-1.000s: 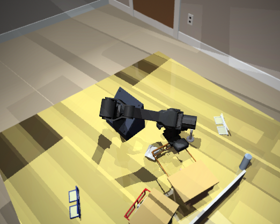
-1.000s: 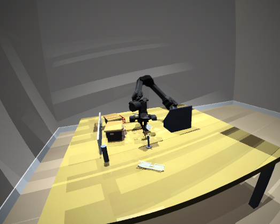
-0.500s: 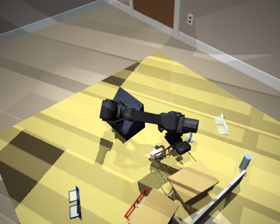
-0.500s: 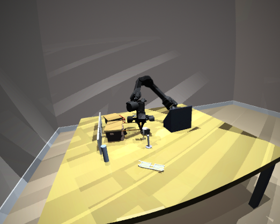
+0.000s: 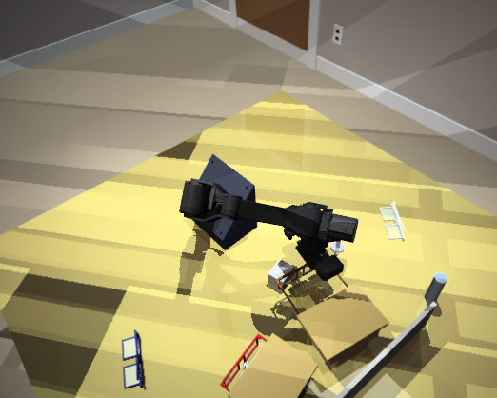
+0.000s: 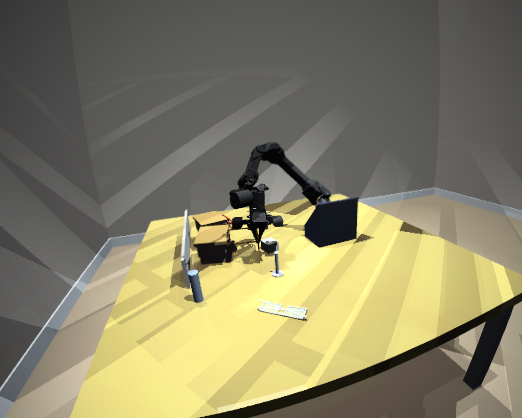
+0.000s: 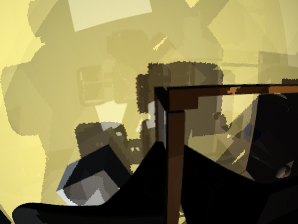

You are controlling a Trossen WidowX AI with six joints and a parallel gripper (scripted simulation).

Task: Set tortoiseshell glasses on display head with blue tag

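Now: the display head 140 mm ahead of my gripper tip, 50 mm to the right of it and 10 mm below it. Also, from my gripper tip: post: 140 mm to the left, 50 mm behind, 40 mm below; then white cube: 60 mm to the right, 50 mm below, 50 mm behind; then long panel: 290 mm ahead, 140 mm to the right, 10 mm below.
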